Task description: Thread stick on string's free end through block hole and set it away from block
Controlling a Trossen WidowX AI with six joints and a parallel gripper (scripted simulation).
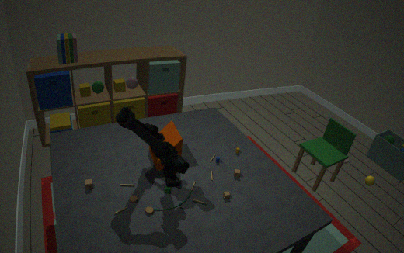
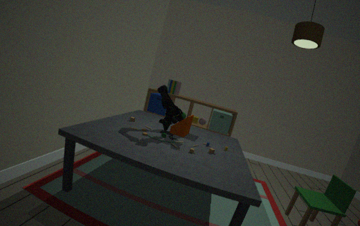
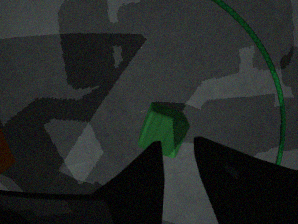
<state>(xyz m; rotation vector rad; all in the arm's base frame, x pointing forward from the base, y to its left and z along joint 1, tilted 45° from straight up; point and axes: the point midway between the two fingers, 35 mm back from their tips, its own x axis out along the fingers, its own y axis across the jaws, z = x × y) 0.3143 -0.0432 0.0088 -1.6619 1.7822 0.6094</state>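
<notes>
My gripper tip is 10 mm past the green block, 10 mm to the left of it and 40 mm above it. Round my gripper tip: yellow piece 220 mm behind, 520 mm to the left, 40 mm below; then loose stick 100 mm ahead, 120 mm to the left, 60 mm below.
</notes>
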